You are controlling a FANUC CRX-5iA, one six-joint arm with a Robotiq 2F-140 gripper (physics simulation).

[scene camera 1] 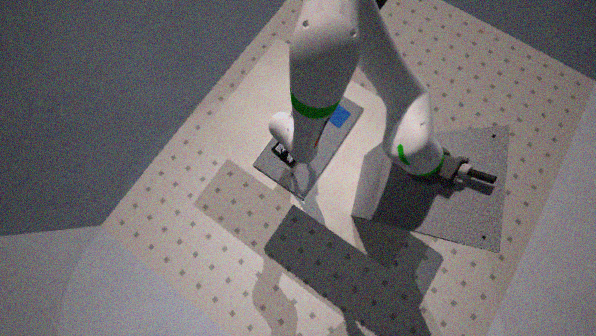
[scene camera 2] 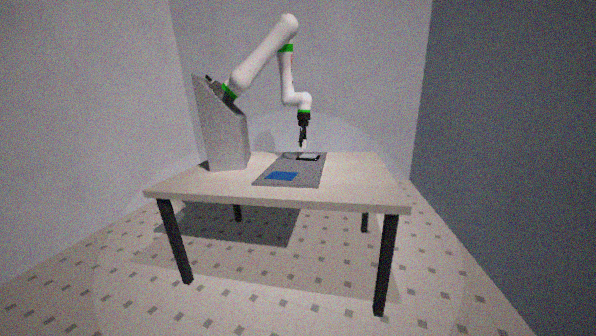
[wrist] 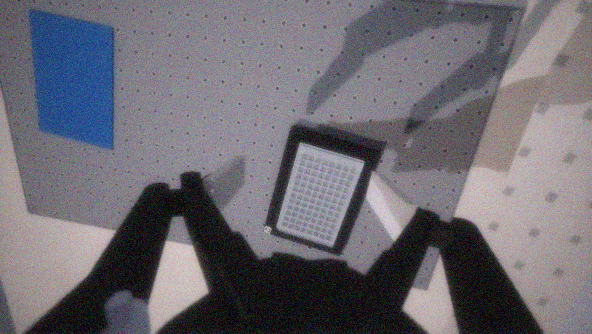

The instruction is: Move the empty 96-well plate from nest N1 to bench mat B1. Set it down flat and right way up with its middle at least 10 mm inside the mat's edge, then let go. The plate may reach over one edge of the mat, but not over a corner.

Scene:
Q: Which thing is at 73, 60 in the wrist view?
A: A blue bench mat B1.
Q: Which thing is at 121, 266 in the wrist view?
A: The gripper.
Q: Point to a 96-well plate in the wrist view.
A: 322, 182

